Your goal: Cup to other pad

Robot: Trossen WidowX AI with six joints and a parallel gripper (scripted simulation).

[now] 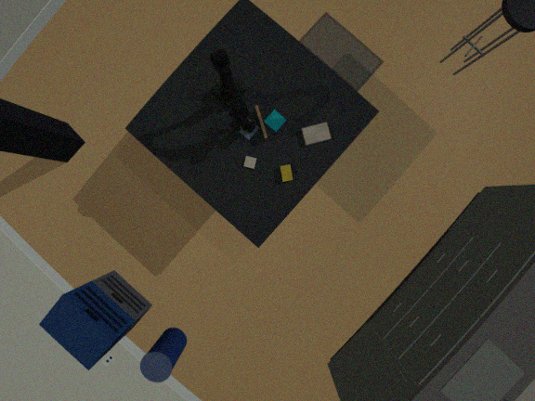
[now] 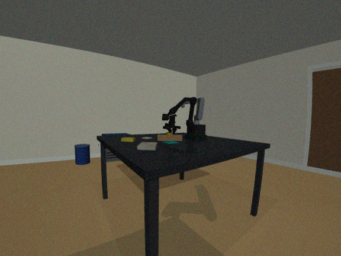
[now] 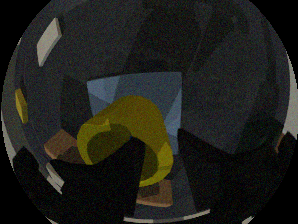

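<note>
The pale blue pad is 4 cm below my gripper tip, 3 cm ahead of it and 1 cm to the left of it. Round my gripper tip: yellow cup: 3 cm ahead; then wooden bar: 9 cm to the left, 8 cm ahead, 2 cm below; then teal pad: 18 cm to the left, 12 cm ahead, 4 cm below.
</note>
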